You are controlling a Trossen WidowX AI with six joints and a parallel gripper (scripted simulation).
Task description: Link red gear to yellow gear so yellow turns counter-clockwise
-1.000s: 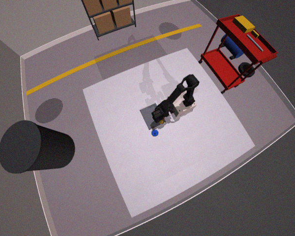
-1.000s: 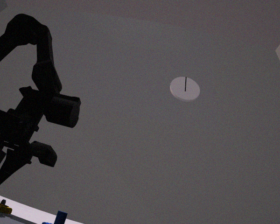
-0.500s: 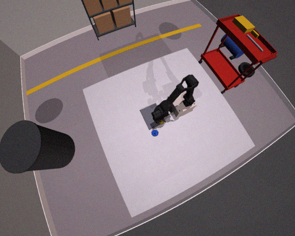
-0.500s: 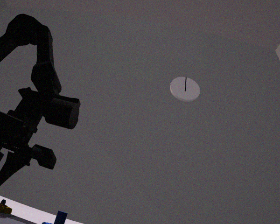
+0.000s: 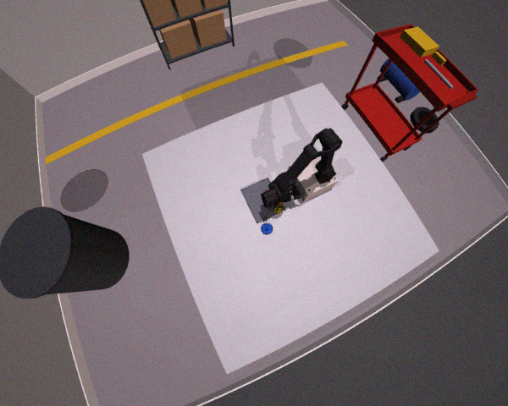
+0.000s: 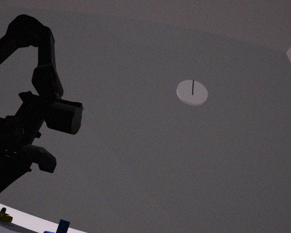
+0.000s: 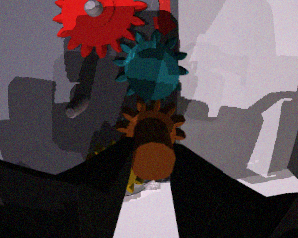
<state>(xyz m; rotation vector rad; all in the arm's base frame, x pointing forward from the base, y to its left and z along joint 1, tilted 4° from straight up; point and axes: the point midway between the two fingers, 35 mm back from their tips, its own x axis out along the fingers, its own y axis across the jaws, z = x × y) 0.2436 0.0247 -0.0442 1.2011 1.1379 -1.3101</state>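
Now: gripper tip 1 cm above the orange gear. Also, from my gripper tip: yellow gear: 3 cm to the left, 2 cm below, 2 cm ahead; teal gear: 4 cm to the right, 1 cm below; red gear: 7 cm to the right, 4 cm ahead, 2 cm below.
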